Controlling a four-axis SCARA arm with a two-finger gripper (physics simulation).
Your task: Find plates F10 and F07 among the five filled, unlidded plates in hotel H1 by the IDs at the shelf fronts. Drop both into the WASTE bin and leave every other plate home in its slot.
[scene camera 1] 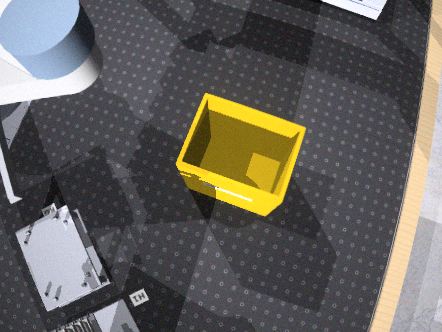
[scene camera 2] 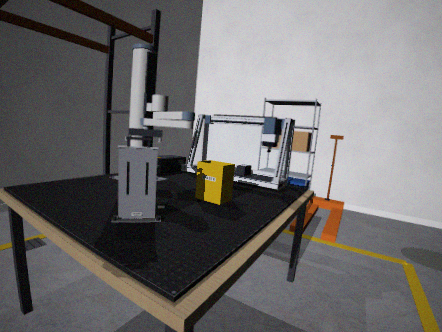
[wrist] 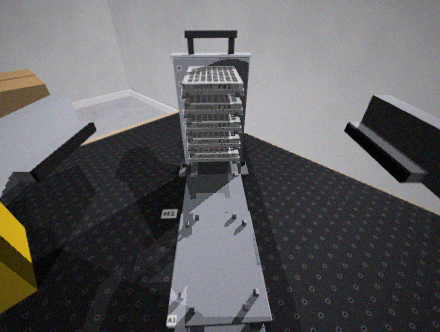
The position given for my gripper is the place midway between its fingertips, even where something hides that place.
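My gripper point(wrist: 220, 111), visible. Grey tower point(scene camera 2: 136, 201), visible. Wrist view also: the tower point(wrist: 241, 64).
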